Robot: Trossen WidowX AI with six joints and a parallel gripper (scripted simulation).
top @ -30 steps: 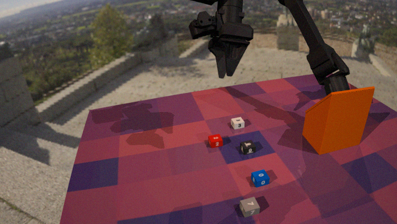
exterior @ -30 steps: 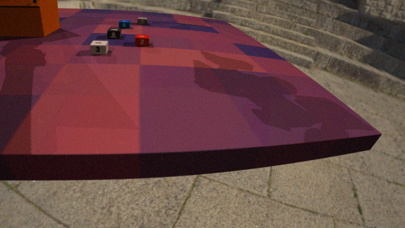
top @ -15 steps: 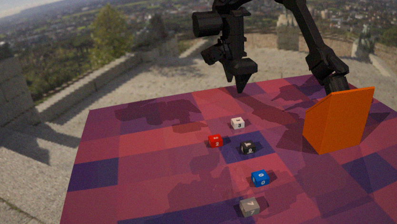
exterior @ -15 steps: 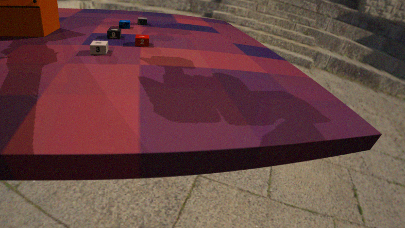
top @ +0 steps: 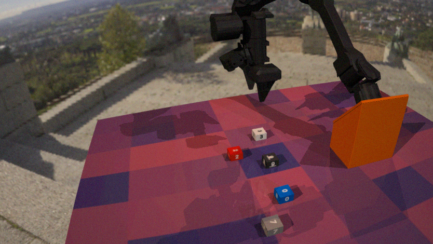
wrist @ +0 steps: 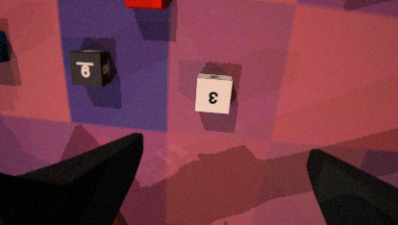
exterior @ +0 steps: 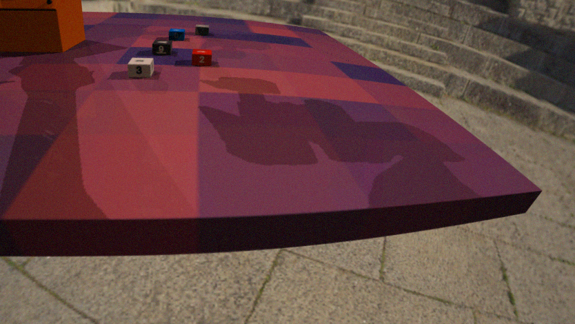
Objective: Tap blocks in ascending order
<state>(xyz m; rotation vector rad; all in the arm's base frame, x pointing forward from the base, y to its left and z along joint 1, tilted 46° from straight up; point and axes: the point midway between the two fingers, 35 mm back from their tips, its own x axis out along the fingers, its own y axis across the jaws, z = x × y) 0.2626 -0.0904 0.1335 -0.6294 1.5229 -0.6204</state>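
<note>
The blue 0 block lies 25 cm to the left of my gripper tip, 12 cm below it and 2 cm ahead of it. Also, from my gripper tip: red 2 block: 12 cm below, 8 cm ahead, 7 cm to the left; white 3 block: 12 cm below, 1 cm to the left, 1 cm behind; grey 7 block: 32 cm to the left, 12 cm below, 7 cm ahead.
</note>
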